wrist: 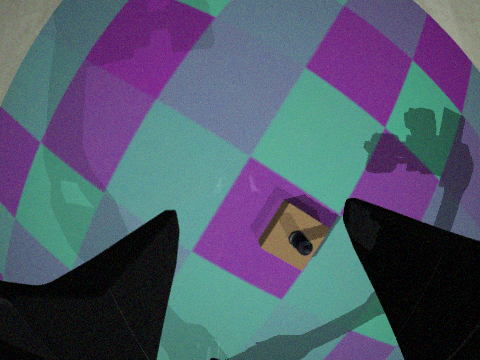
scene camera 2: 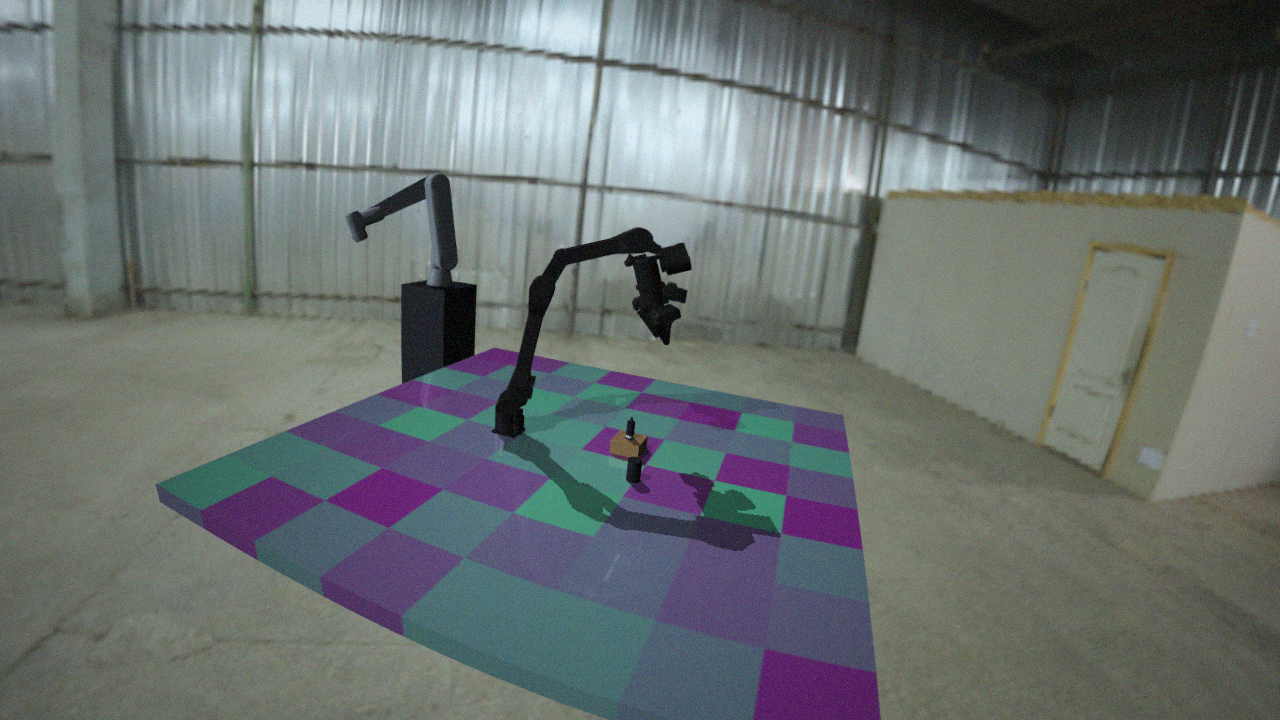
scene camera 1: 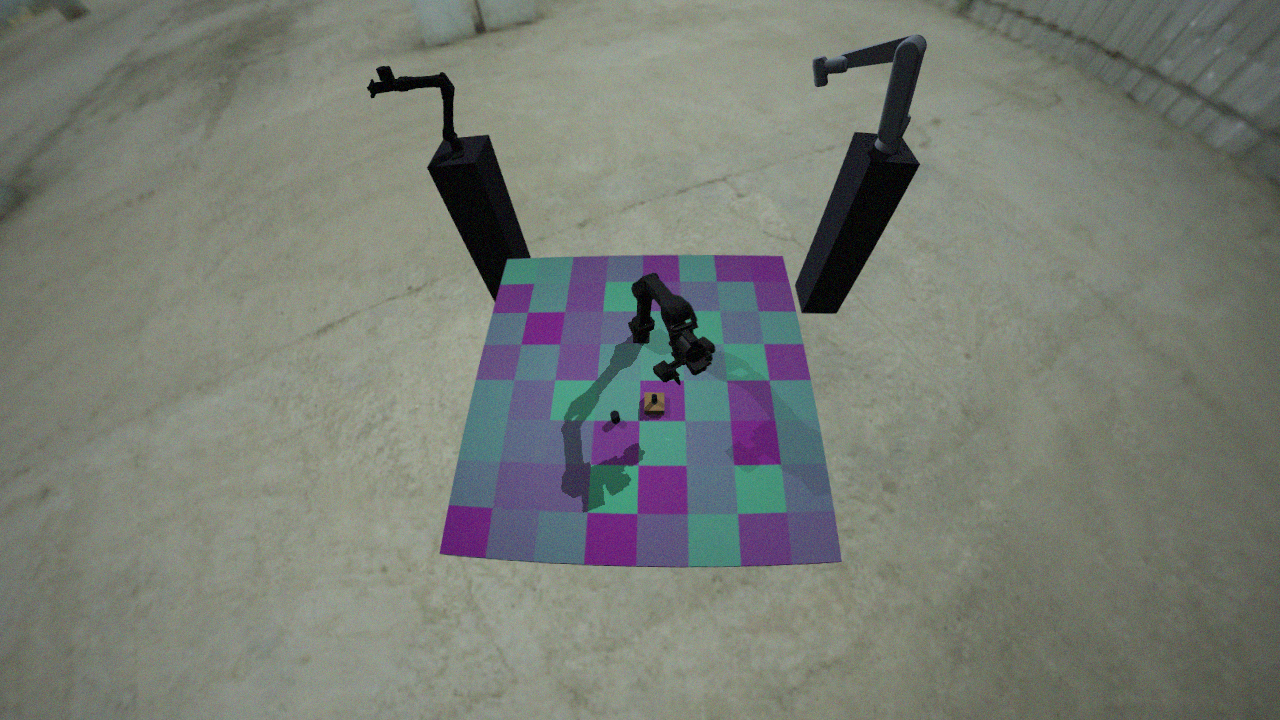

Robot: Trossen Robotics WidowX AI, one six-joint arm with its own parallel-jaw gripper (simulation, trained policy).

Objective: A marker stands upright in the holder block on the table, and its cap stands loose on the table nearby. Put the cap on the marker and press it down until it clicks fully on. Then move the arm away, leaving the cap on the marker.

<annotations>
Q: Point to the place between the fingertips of my gripper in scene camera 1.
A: At 688, 378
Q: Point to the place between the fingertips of my gripper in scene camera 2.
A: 662, 341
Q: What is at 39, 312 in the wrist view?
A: My gripper.
</annotations>
